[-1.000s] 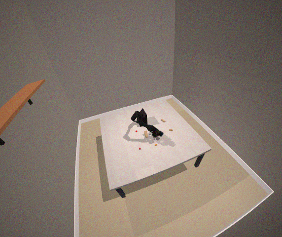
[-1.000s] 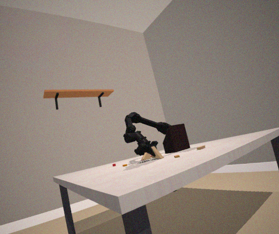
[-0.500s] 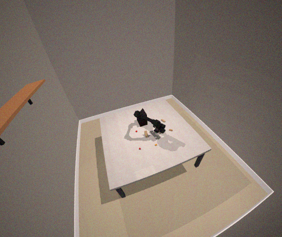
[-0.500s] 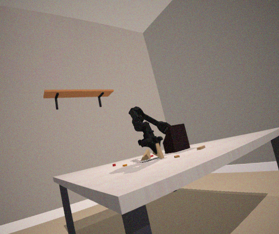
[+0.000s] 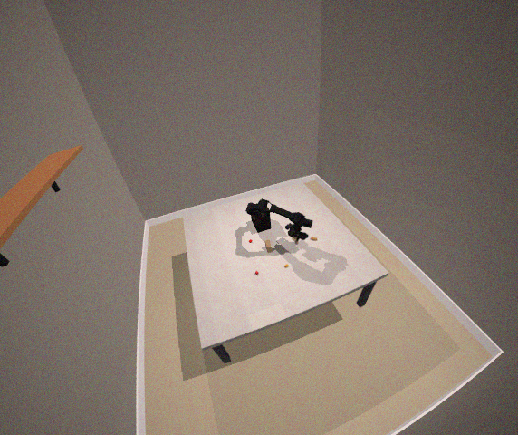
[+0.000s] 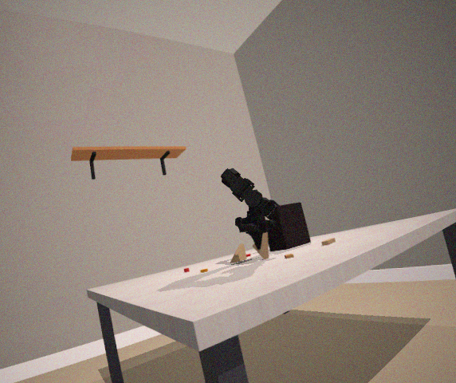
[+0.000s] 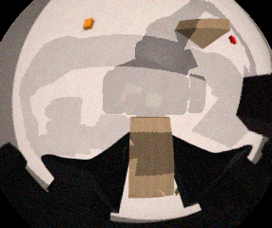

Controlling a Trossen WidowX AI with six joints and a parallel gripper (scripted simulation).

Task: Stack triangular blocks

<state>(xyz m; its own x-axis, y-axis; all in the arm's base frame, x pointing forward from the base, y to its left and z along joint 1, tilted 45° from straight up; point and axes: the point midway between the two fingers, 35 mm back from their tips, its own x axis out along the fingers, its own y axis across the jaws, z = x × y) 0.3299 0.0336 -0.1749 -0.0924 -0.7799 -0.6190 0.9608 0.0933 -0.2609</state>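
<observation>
Right now the triangular block is 10 mm above my gripper tip. Also, from my gripper tip: orange piece: 160 mm ahead, 170 mm to the right, 40 mm below.
</observation>
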